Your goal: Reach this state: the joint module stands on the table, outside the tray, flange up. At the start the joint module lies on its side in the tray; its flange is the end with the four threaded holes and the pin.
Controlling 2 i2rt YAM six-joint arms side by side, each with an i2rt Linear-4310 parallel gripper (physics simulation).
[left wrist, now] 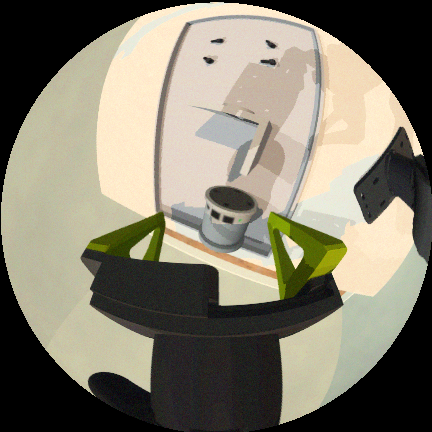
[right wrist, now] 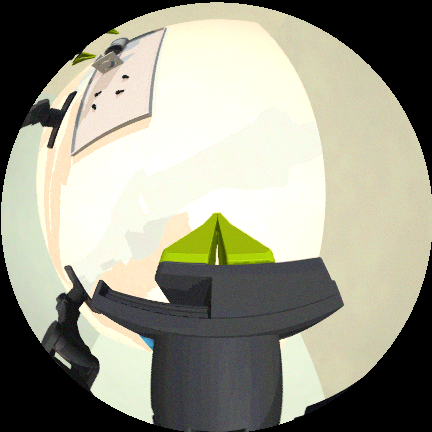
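The joint module, a short grey cylinder with a pale collar and a dark holed end face, is in the tray at its near end. Its dark face shows toward the left wrist camera; its exact tilt and whether this face is the flange are hard to tell. My left gripper is open and empty. In its view the module appears between the fingertips, with a gap on both sides. My right gripper is shut and empty, away from the tray.
A bent metal bracket is beside the module in the tray. Several black screws lie toward the tray's other end. A black arm with a flat plate is beside the tray. Another black arm shows at lower left in the right wrist view.
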